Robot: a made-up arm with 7 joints.
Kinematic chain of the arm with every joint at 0, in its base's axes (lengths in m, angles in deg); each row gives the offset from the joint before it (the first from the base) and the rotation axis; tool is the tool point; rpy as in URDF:
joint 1: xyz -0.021 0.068 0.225 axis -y
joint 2: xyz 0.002 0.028 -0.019 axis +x
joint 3: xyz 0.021 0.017 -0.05 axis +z
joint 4: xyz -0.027 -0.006 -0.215 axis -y
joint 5: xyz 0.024 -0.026 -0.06 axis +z
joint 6: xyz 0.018 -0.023 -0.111 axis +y
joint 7: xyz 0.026 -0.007 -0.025 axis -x
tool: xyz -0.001 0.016 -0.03 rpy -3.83 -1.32 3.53
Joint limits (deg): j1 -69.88..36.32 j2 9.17..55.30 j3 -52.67..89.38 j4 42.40..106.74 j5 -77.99..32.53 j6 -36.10..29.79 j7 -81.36..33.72
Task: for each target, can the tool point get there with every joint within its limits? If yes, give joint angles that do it. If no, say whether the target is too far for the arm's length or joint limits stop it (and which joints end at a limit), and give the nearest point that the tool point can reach.
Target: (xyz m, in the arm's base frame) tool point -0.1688 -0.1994 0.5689
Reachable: no: joint limits stop it (at a limit: joint 1, joint 2, joint 3, joint 4, joint 6, joint 7) | nearest point -0.1872 -0.0427 0.1291 | short by 0.467 m
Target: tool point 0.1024 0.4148 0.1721
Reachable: yes | joints 2.51 48.06 76.00 73.72 -35.39 -0.85 -48.33
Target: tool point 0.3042 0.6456 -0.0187
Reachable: no: too far | nearest point 0.2120 0.4813 0.0504 | short by 0.201 m
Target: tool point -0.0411 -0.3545 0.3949
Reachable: no: joint limits stop it (at a limit: joint 1, joint 2, joint 3, joint 4, joint 6, joint 7) | nearest point -0.1798 -0.0396 0.1294 | short by 0.435 m
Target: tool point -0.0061 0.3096 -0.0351
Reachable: yes | joints -45.09 41.59 28.61 71.92 -22.57 -13.16 -70.15
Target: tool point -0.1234 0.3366 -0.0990
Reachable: yes | joints -52.99 19.96 54.13 70.93 -55.71 13.92 22.07
